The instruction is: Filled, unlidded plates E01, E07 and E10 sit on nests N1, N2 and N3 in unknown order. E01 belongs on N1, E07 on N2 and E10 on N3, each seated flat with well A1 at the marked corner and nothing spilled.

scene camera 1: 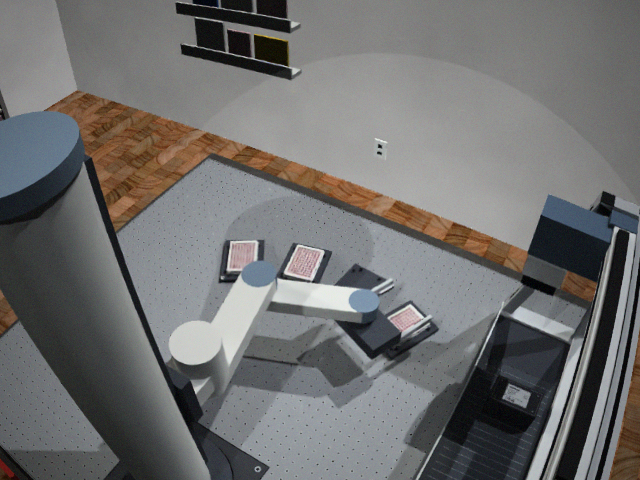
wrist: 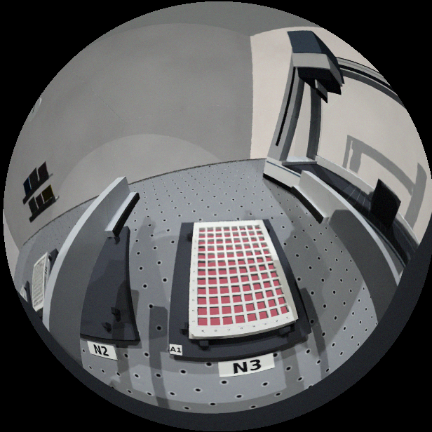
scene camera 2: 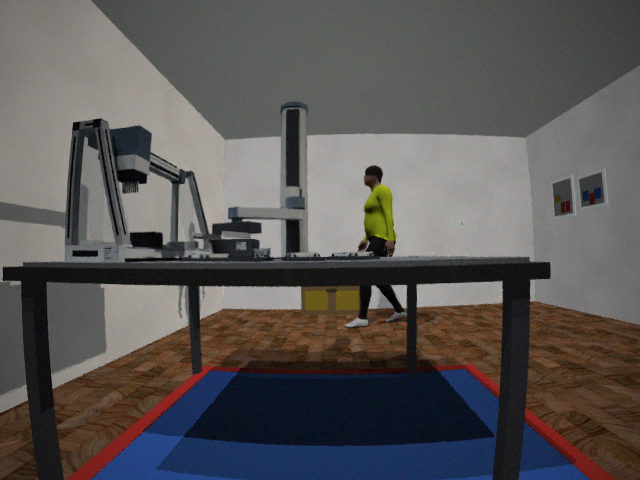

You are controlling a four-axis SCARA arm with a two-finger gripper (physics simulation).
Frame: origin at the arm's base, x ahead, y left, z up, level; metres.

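Seen in the pictures: gripper, fingertip midpoint: (scene camera 1: 410,299) (scene camera 2: 206,234).
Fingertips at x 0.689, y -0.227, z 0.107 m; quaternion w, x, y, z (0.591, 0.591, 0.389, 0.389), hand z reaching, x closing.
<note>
Pixels of each thing's middle, then the offset from my fingertips to it. "pt": a spot on its surface instead.
- nest N3 at the middle of its body: (scene camera 1: 402,327) (scene camera 2: 209,258) dx -0.033, dy -0.002, dz -0.083 m
- Nest N2 at the middle of its body: (scene camera 1: 357,289) (scene camera 2: 250,257) dx +0.025, dy +0.166, dz -0.083 m
- black labelled box at a spot on its surface: (scene camera 1: 515,395) pt dx -0.161, dy -0.344, dz +0.026 m
My gripper (scene camera 1: 403,305) (scene camera 2: 230,234) (wrist: 217,178) is open and empty, above nest N3 (scene camera 1: 413,342) (wrist: 180,285), with one finger out to each side of its plate. That filled, unlidded plate (scene camera 1: 405,316) (wrist: 240,275) lies in N3 and looks flat; the A1 mark (wrist: 175,350) is at the nest's near left corner. Its code and well letters are not readable. Nest N2 (scene camera 1: 356,273) (wrist: 107,295) holds no plate. Two more filled plates, one at the far left (scene camera 1: 242,255) and one beside it (scene camera 1: 305,262), lie on dark nests; their labels are hidden.
A gantry (scene camera 1: 612,289) (scene camera 2: 129,147) (wrist: 312,62) with a dark head stands at the right of the table in scene camera 1. A black labelled box (scene camera 1: 515,395) stands in its tray. Wall shelves (scene camera 1: 237,62) hang behind. A person in yellow (scene camera 2: 378,211) walks behind the table.
</note>
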